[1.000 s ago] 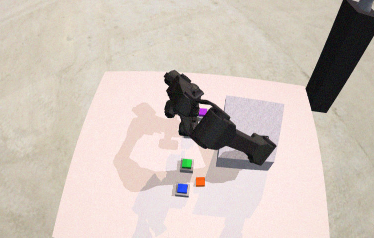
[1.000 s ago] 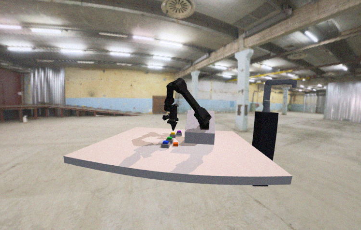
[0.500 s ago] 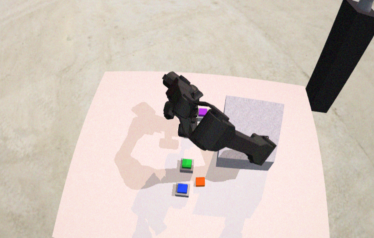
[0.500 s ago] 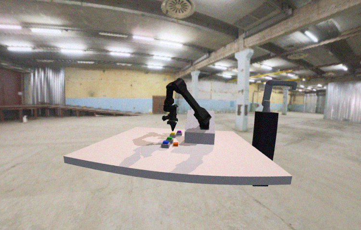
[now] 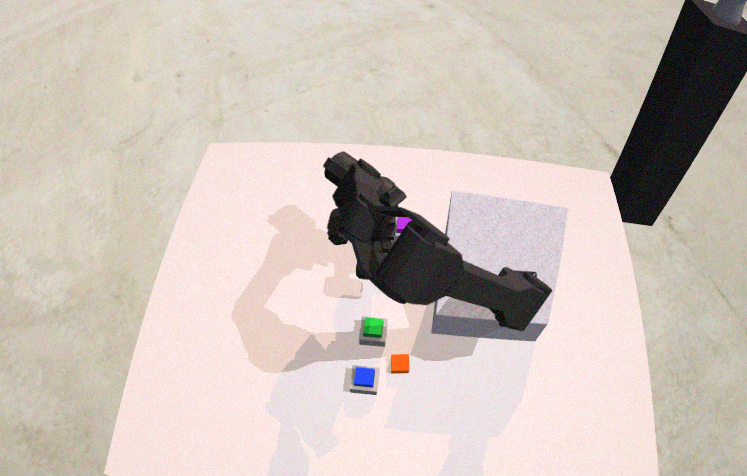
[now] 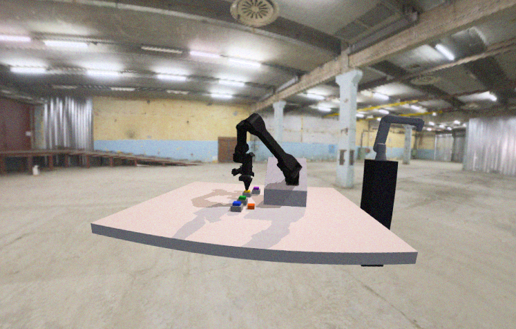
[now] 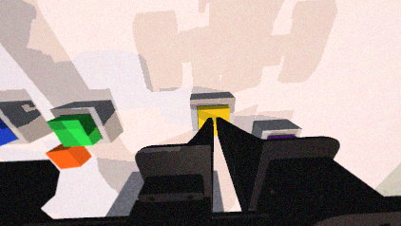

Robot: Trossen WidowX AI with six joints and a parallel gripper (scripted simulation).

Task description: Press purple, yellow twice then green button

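Now: gripper tip 1 cm above the yellow button. The rest, counted from my gripper tip: green button 15 cm to the left, 1 cm behind; then purple button 9 cm to the right, 4 cm behind; then small orange block 21 cm to the left, 6 cm behind, 3 cm below.
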